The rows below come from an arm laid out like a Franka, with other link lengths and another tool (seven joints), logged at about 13 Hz.
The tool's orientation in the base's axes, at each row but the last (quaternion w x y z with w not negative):
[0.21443 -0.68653 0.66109 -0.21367]
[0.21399 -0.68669 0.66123 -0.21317]
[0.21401 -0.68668 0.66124 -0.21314]
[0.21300 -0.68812 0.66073 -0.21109]
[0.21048 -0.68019 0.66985 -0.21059]
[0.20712 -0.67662 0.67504 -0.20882]
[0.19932 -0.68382 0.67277 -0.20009]
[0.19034 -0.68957 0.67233 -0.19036]
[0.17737 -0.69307 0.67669 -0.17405]
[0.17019 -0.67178 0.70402 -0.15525]
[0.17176 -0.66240 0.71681 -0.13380]
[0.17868 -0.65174 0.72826 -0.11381]
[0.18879 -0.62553 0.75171 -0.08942]
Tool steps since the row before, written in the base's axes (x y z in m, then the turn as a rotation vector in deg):
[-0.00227 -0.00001 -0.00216 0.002 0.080 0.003]
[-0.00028 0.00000 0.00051 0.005 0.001 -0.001]
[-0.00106 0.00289 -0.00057 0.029 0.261 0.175]
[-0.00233 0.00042 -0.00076 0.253 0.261 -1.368]
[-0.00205 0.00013 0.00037 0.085 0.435 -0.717]
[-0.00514 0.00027 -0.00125 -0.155 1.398 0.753]
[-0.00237 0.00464 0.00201 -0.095 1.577 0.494]
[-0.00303 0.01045 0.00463 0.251 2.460 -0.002]
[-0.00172 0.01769 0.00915 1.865 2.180 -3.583]
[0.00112 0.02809 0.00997 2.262 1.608 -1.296]
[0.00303 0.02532 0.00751 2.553 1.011 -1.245]
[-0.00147 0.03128 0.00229 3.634 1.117 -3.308]
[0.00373 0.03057 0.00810 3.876 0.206 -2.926]
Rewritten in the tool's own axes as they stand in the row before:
[-0.00009 0.00310 0.00045 -0.080 -0.006 0.000]
[0.00000 -0.00006 -0.00058 -0.001 -0.004 0.004]
[-0.00293 0.00110 -0.00011 -0.258 -0.133 -0.123]
[-0.00051 0.00233 -0.00070 -0.264 0.566 1.270]
[-0.00016 0.00147 -0.00147 -0.437 0.332 0.640]
[-0.00028 0.00495 -0.00186 -1.396 -0.299 -0.712]
[-0.00466 0.00083 -0.00296 -1.576 -0.212 -0.461]
[-0.01049 -0.00006 -0.00546 -2.453 -0.271 0.148]
[-0.01771 -0.00327 -0.00867 -2.140 0.044 4.061]
[-0.02841 -0.00408 -0.00813 -1.655 -1.361 2.189]
[-0.02592 -0.00369 -0.00461 -1.083 -1.697 2.244]
[-0.03109 0.00432 -0.00058 -1.050 -1.844 4.571]
[-0.03172 -0.00023 -0.00281 -0.264 -2.388 4.225]

